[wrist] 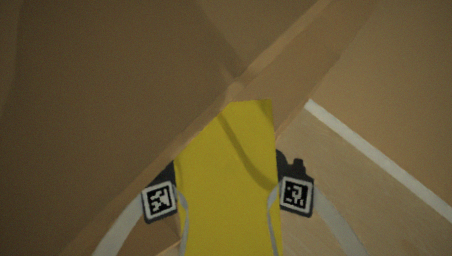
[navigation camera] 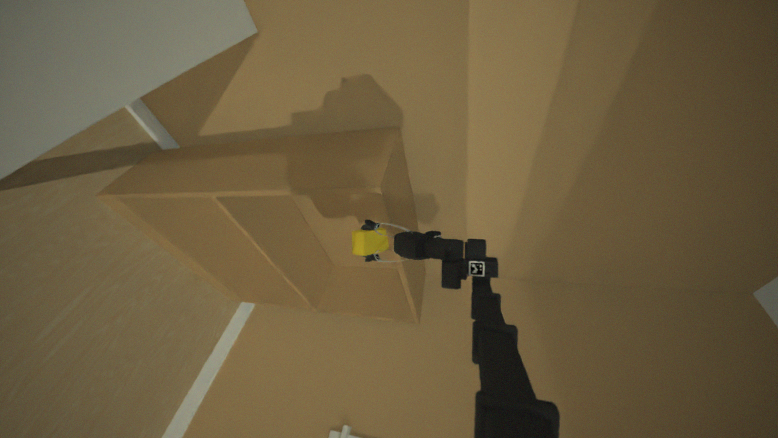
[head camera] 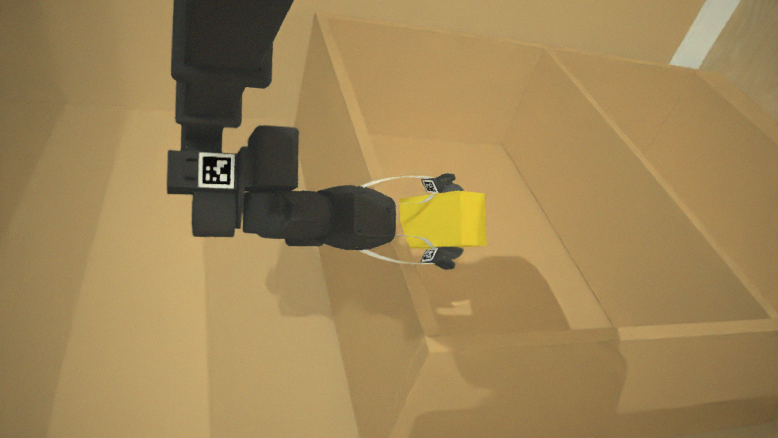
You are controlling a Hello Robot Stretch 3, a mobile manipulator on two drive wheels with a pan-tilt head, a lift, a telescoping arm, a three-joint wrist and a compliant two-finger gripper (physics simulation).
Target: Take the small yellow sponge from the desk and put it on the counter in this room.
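The small yellow sponge (head camera: 430,223) (navigation camera: 362,243) (wrist: 225,225) is held between the two fingertips of my gripper (head camera: 446,220) (navigation camera: 371,241) (wrist: 227,166), which is shut on it. In the head view the sponge is right of the wrist, over an open wooden unit with compartments (head camera: 696,329) (navigation camera: 234,163) (wrist: 300,75). In the wrist view a wooden edge cuts off the sponge's upper left corner; I cannot tell whether they touch. I cannot tell which surface is the counter or the desk.
My dark arm (head camera: 223,43) (navigation camera: 500,359) comes from the top in the head view. A pale grey flat surface (navigation camera: 97,65) is at the upper left of the navigation view. A white strip (head camera: 705,32) (navigation camera: 209,369) (wrist: 380,158) borders the wood-grain floor (navigation camera: 108,261).
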